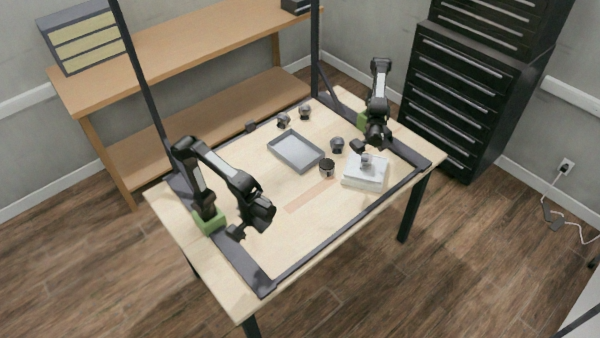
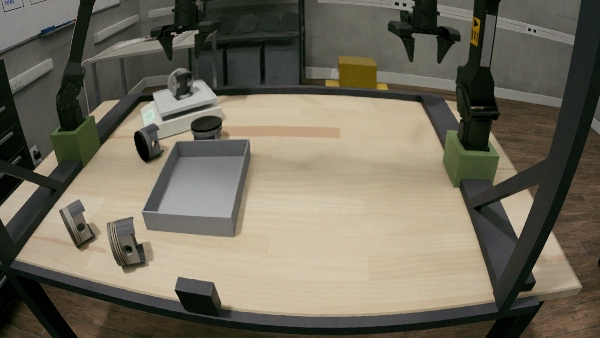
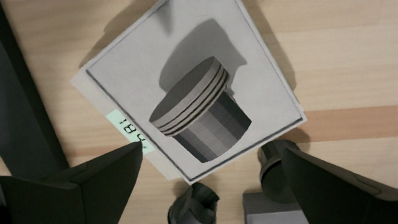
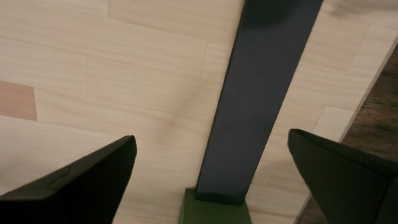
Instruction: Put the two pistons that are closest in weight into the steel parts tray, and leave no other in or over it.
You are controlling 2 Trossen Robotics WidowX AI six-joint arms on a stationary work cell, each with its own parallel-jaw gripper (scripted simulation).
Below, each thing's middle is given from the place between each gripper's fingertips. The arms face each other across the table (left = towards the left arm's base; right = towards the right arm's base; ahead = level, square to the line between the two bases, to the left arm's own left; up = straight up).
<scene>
I see the grey pan [image 2: 166, 101] 14 cm below my left hand, 1 cm to the left of it and 1 cm behind it. From my left hand the other things lie so: white scale [image 2: 179, 122] (16 cm below, 2 cm to the left, 1 cm behind); steel parts tray [image 2: 199, 178] (32 cm behind, 19 cm below, 14 cm to the right).
Right now my right hand is 45 cm to the right of the steel parts tray, 34 cm past it and 19 cm above it. Also, from my right hand: white scale (61 cm to the left, 16 cm below, 3 cm behind); then grey pan (60 cm to the left, 14 cm below, 3 cm behind).
</scene>
